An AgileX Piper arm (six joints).
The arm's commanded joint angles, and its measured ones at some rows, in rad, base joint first. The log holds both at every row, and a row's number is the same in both.
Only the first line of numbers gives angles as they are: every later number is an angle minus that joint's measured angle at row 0.
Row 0, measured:
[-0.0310, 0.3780, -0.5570, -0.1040, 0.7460, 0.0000]
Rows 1 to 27, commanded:
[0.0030, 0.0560, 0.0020, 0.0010, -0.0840, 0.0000]
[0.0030, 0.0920, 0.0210, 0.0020, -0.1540, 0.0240]
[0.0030, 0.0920, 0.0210, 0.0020, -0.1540, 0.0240]
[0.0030, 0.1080, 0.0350, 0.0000, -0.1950, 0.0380]
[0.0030, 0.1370, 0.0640, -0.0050, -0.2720, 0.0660]
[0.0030, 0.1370, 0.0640, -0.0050, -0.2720, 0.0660]
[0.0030, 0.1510, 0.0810, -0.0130, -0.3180, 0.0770]
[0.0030, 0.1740, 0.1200, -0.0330, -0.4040, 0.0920]
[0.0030, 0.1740, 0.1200, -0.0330, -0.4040, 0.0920]
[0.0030, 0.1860, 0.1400, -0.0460, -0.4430, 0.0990]
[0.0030, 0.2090, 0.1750, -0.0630, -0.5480, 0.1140]
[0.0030, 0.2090, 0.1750, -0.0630, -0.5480, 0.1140]
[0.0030, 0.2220, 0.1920, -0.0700, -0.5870, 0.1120]
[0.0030, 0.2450, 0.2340, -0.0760, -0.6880, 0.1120]
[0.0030, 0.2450, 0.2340, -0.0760, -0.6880, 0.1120]
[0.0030, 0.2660, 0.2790, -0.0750, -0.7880, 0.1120]
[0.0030, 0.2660, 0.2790, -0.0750, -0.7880, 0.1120]
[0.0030, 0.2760, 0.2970, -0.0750, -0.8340, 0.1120]
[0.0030, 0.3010, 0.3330, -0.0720, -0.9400, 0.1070]
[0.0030, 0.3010, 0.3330, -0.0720, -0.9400, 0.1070]
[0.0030, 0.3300, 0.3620, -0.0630, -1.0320, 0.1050]
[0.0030, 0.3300, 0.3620, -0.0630, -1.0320, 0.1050]
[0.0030, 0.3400, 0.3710, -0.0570, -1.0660, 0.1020]
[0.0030, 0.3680, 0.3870, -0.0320, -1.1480, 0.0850]
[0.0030, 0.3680, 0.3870, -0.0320, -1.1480, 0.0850]
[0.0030, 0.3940, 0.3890, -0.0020, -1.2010, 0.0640]
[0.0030, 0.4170, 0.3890, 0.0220, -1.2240, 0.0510]
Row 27, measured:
[0.0000, 0.3800, 0.3850, -0.0260, -1.1190, 0.0850]
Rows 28 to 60, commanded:
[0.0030, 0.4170, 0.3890, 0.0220, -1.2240, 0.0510]
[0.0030, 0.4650, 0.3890, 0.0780, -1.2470, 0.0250]
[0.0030, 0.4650, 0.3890, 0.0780, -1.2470, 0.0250]
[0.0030, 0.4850, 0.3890, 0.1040, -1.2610, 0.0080]
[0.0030, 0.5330, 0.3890, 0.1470, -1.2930, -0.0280]
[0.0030, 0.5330, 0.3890, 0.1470, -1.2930, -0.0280]
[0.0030, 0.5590, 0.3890, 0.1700, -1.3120, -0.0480]
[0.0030, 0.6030, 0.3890, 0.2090, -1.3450, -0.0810]
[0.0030, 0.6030, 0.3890, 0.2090, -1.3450, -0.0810]
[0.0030, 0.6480, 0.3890, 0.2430, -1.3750, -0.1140]
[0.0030, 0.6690, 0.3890, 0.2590, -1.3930, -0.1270]
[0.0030, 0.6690, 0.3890, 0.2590, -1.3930, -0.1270]
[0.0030, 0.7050, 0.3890, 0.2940, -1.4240, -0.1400]
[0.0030, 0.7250, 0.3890, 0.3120, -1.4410, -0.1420]
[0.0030, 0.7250, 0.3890, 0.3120, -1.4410, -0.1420]
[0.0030, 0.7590, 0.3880, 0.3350, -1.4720, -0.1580]
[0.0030, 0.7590, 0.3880, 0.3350, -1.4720, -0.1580]
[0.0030, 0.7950, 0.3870, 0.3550, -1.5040, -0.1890]
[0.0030, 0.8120, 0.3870, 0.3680, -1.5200, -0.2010]
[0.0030, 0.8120, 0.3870, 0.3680, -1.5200, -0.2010]
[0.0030, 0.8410, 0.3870, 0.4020, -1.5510, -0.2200]
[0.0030, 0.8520, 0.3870, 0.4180, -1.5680, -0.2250]
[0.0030, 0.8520, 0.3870, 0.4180, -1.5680, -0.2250]
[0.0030, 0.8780, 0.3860, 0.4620, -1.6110, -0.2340]
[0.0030, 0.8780, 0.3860, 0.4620, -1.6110, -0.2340]
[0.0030, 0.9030, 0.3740, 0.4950, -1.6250, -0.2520]
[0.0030, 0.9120, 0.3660, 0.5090, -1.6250, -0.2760]
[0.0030, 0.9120, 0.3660, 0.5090, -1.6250, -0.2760]
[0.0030, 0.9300, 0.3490, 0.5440, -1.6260, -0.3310]
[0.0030, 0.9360, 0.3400, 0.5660, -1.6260, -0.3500]
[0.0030, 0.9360, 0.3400, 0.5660, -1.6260, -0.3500]
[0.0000, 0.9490, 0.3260, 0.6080, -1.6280, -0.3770]
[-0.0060, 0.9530, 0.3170, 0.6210, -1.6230, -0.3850]
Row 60, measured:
[0.0010, 0.9430, 0.3420, 0.5710, -1.6060, -0.3420]
